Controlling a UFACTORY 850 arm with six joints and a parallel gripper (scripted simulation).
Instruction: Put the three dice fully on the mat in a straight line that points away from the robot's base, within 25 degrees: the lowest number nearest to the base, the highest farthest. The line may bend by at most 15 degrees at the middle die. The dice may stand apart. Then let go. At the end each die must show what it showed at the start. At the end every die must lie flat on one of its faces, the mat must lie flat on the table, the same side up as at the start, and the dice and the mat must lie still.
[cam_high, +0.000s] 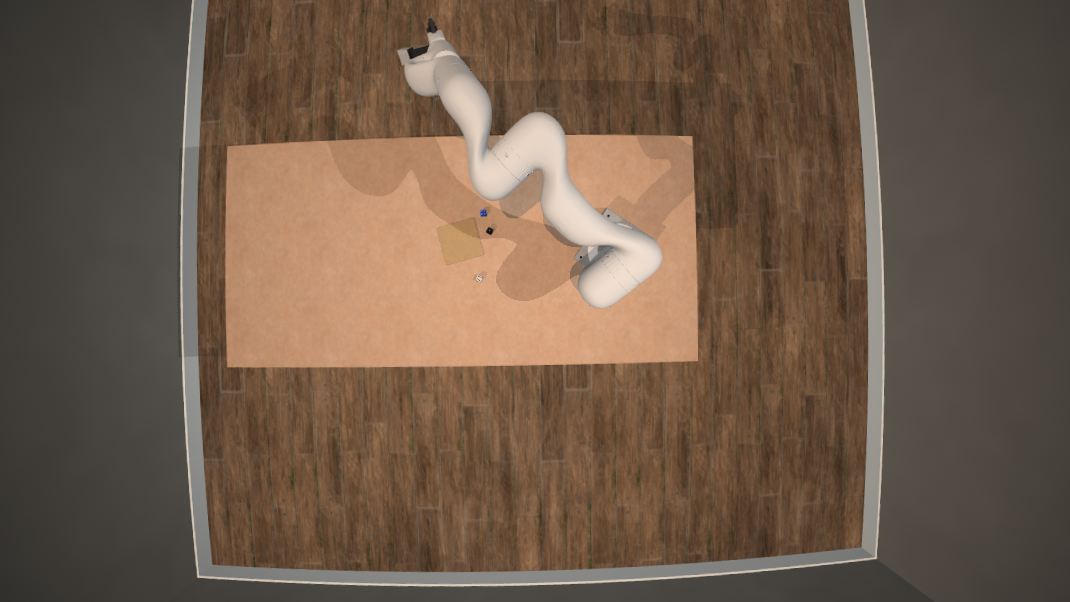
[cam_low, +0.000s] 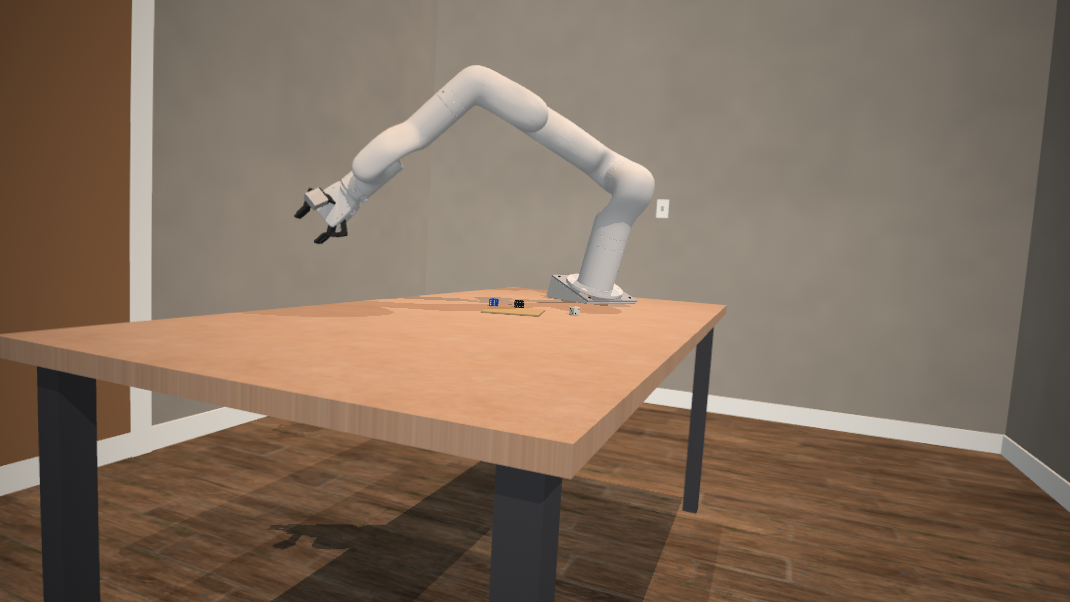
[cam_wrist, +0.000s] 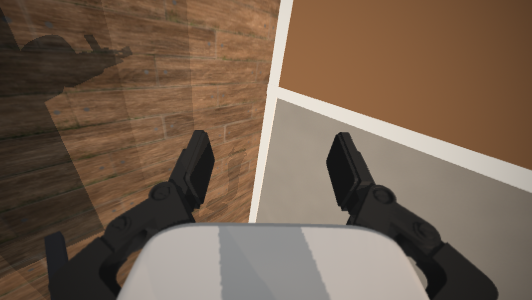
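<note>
The blue die lies 21 cm behind my hand, 49 cm to the left of it and 17 cm below it. Round my hand: black die: 24 cm behind, 55 cm to the left, 17 cm below; white die: 23 cm behind, 73 cm to the left, 17 cm below; mat: 14 cm behind, 60 cm to the left, 18 cm below.
</note>
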